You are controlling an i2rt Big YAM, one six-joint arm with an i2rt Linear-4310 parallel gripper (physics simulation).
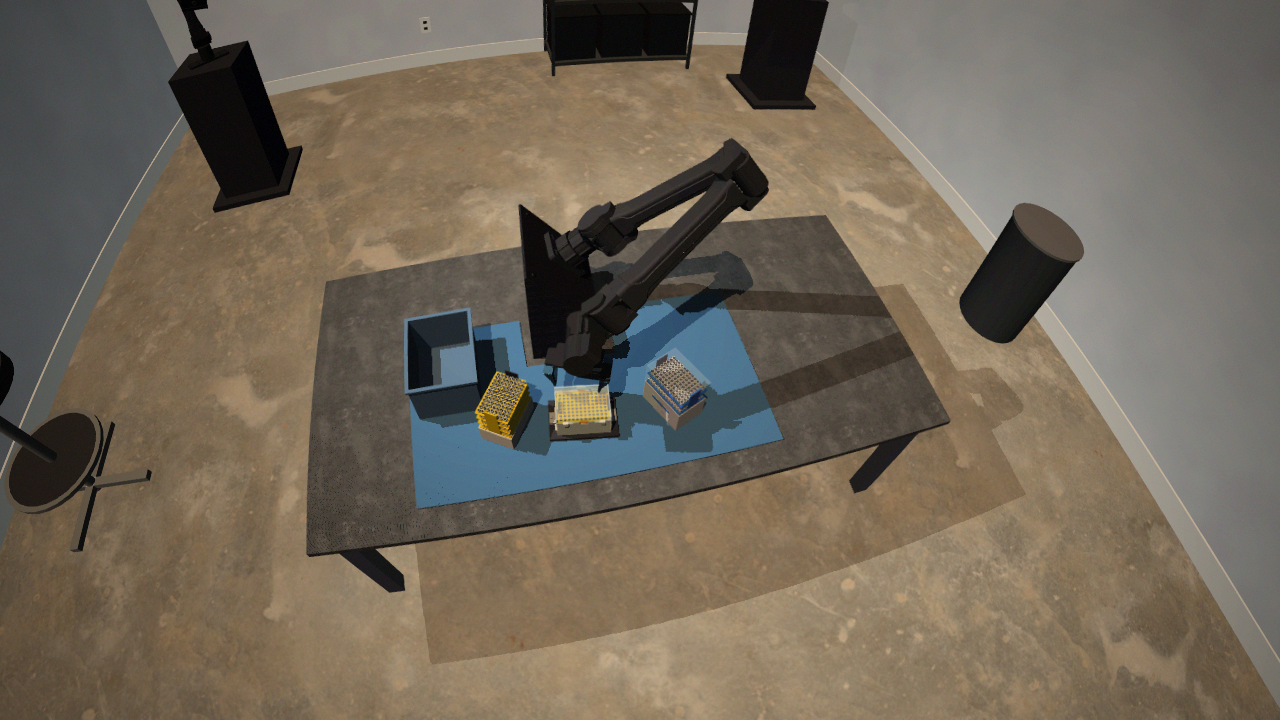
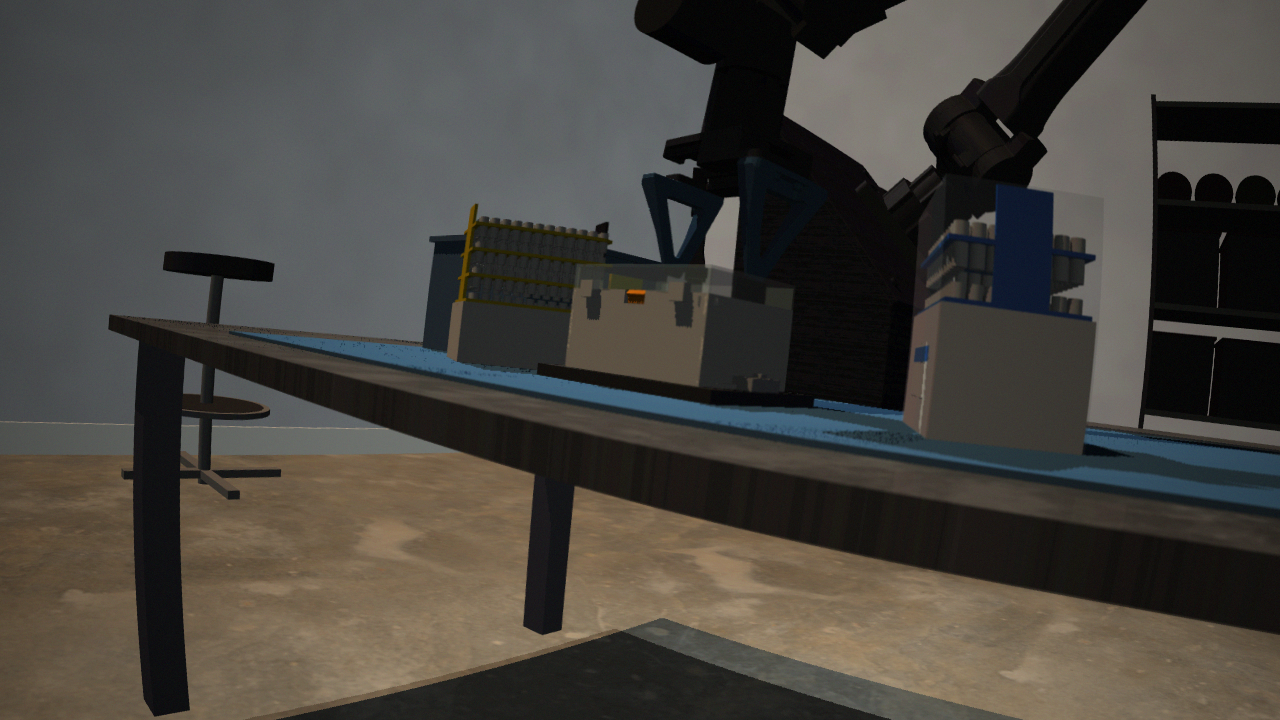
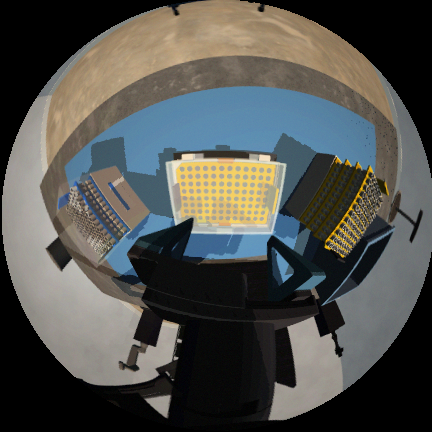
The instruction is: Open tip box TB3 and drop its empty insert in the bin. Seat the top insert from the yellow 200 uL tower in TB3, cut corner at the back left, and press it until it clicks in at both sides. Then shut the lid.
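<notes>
Tip box TB3 [image 1: 583,424] [image 2: 635,333] [image 3: 225,195] stands at mid mat on a dark base plate, its clear lid down over a yellow insert with rows of round holes. My gripper [image 1: 577,385] [image 2: 716,265] [image 3: 232,230] is open and empty; its fingers point down, one to each side, at the box's back edge, close to the lid. Whether they touch it I cannot tell. The yellow 200 uL tower [image 1: 503,402] [image 2: 537,259] [image 3: 345,205] stands beside the box with several tip-filled inserts stacked. The blue-grey bin [image 1: 443,402] [image 2: 443,295] stands behind the tower, open at the top.
A blue-banded tip tower [image 1: 677,385] [image 2: 1002,376] [image 3: 107,200] with a clear cover stands on the box's other side. A blue mat [image 1: 483,479] [image 3: 240,110] lies under the boxes. A tall dark panel [image 1: 541,286] stands behind the box, near the arm.
</notes>
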